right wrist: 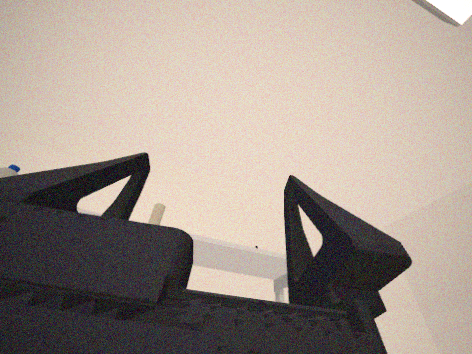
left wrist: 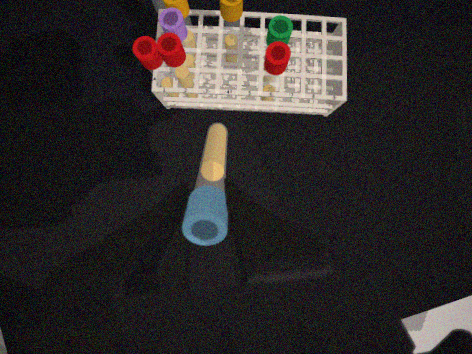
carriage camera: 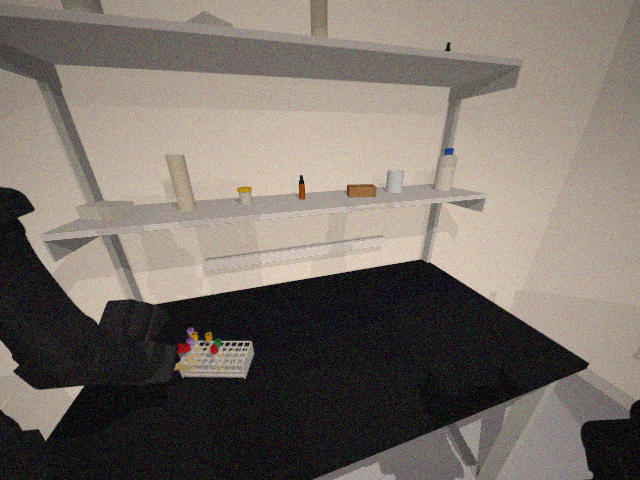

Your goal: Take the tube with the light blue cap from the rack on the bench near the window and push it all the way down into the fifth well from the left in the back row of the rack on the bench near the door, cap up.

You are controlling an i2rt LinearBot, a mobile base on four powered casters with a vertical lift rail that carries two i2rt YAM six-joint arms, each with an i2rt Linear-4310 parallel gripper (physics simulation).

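Places are measured from the left arm's base along level axes (x back, y left, z down), in millimetres.
Pixels of known places: left gripper, fingertip midpoint: [left wrist: 207, 190] [carriage camera: 170, 365]; right gripper, fingertip midpoint: [right wrist: 218, 171].
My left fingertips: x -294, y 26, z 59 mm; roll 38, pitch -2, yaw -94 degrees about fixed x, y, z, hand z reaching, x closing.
Note:
Ahead of a thing's pixels: the offset from my left fingertips to its top centre. "*": to the spot under its first point. Level surfaces: height alone.
The tube with the light blue cap @(dz -26, dx -16, dy -1 mm) [left wrist: 206, 212] is in my left gripper [carriage camera: 174, 361], which is shut on it. In the left wrist view its amber end points toward the rack and shows in front of the rack's near side, outside the wells. The white rack @(* dz +160, dx -134, dy -130 mm) [carriage camera: 249, 361] [left wrist: 344, 60] stands on the black bench, holding several capped tubes: red, purple, orange and green. An orange cap @(* dz +62, dx -143, dy -12 mm) [left wrist: 231, 9] stands at the back row; the openings right of it show no cap. The left fingers are too dark to make out. My right gripper [right wrist: 218, 171] is open and empty, away from the rack.
A low shelf @(dz -280 mm) [carriage camera: 310, 207] above the bench @(dz +177 mm) [carriage camera: 361, 351] carries a tall cylinder @(* dz -373, dx -358, dy +73 mm) [carriage camera: 180, 183], a yellow-lidded jar @(* dz -313, dx -426, dy -103 mm) [carriage camera: 244, 196], a brown bottle @(* dz -316, dx -502, dy -305 mm) [carriage camera: 301, 190], a brown box @(* dz -303, dx -518, dy -547 mm) [carriage camera: 361, 191], a pale cup @(* dz -330, dx -584, dy -702 mm) [carriage camera: 394, 181] and a blue-capped bottle @(* dz -356, dx -613, dy -935 mm) [carriage camera: 445, 173]. An upper shelf [carriage camera: 258, 54] hangs above. Posts rise at both ends.

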